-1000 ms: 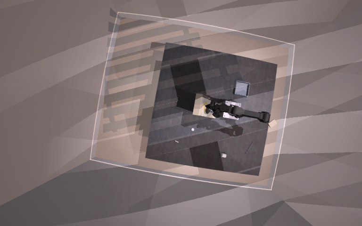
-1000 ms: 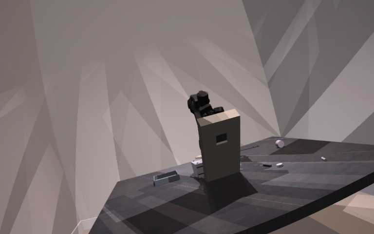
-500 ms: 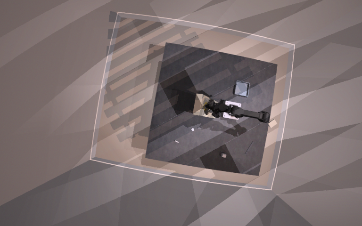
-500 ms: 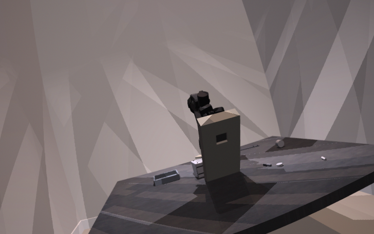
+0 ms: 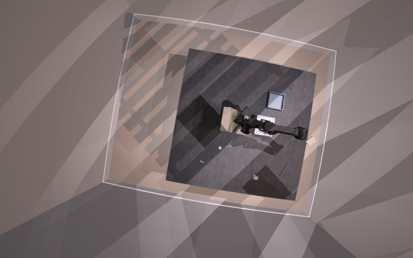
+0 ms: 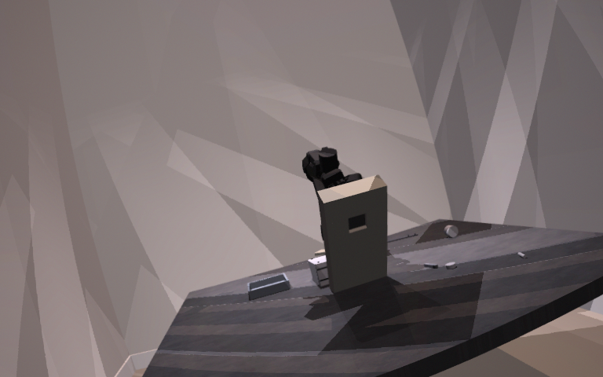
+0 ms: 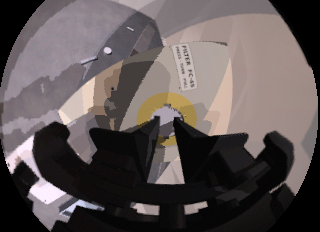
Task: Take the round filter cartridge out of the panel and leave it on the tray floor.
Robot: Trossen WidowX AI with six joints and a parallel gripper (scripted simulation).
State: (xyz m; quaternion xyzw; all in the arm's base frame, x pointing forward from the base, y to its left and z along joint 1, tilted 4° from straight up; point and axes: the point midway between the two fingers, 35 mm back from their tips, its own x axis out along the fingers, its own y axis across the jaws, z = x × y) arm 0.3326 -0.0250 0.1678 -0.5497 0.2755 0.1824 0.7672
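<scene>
The round filter cartridge lies 10 mm ahead of my gripper tip and 10 mm below it. Round my gripper tip: beige service panel 40 mm behind, 80 mm below; grey tray 430 mm behind, 260 mm to the right, 230 mm below; white cube 310 mm behind, 480 mm to the left, 220 mm below.
</scene>
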